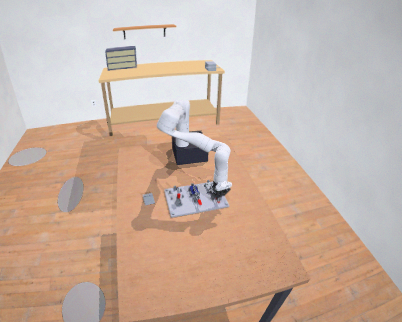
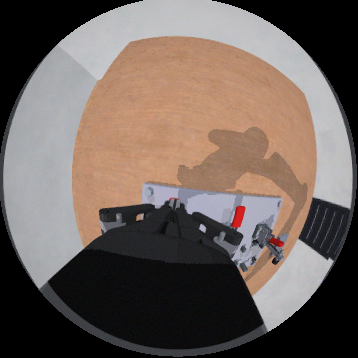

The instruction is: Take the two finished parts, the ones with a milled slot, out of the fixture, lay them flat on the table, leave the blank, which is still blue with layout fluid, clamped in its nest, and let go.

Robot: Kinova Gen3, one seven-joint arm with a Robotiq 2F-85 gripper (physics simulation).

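Note:
The grey fixture plate lies on the table. A small grey part, like a finished one, lies flat left of it; its slot is too small to make out. The blue blank sits in the middle nest. One red clamp handle lies over the plate there; another red handle is at the left nest. My gripper is shut and empty over the right nest, its fingertips at a mostly hidden red handle. The arm hides any part there.
The black robot base stands behind the plate. Farther back is a wooden workbench with a drawer cabinet and a small grey box. A wall shelf hangs above. Bolt heads stand at the plate's corners.

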